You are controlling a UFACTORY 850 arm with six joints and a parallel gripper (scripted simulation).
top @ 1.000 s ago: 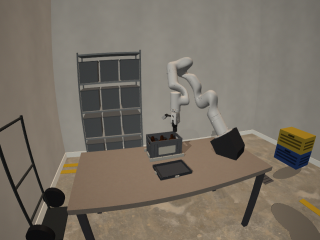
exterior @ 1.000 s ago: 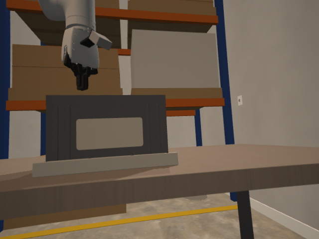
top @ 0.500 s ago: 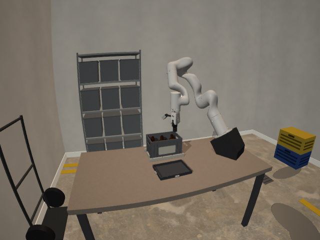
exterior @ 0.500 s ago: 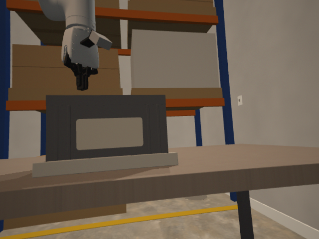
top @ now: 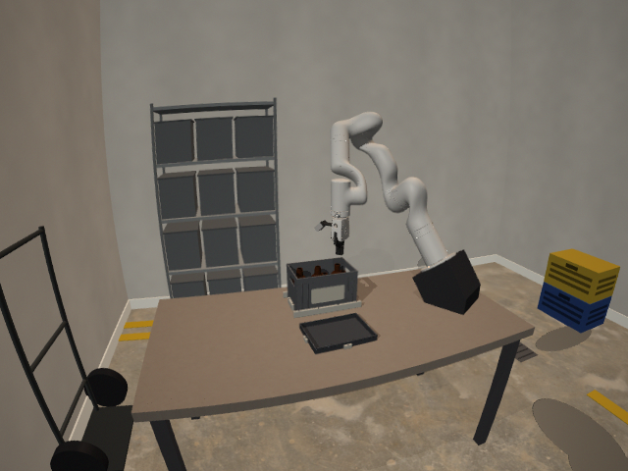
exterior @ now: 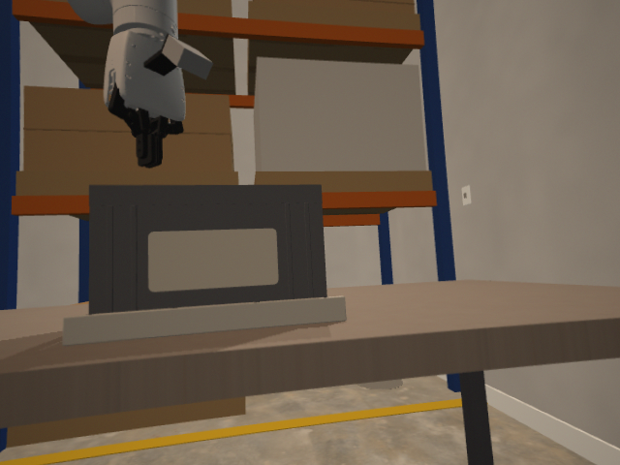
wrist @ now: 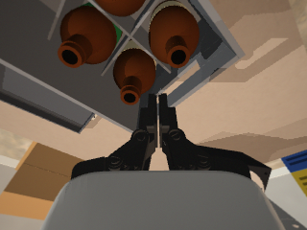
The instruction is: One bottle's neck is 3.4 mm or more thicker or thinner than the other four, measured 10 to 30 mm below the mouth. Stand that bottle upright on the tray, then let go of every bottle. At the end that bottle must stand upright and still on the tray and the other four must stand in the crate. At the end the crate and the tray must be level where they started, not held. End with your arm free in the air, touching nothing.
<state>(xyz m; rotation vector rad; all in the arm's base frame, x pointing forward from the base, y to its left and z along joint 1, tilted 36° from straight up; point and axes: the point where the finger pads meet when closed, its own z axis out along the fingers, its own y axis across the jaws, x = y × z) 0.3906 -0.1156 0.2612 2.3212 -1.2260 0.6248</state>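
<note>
My hand is 160 mm above the bottle, 30 mm to the left of it and 10 mm past it. From my hand the other things lie so: black tray (260 mm to the left, 230 mm below, 180 mm ahead); dark grey crate (160 mm below, 90 mm ahead, 10 mm to the right).
</note>
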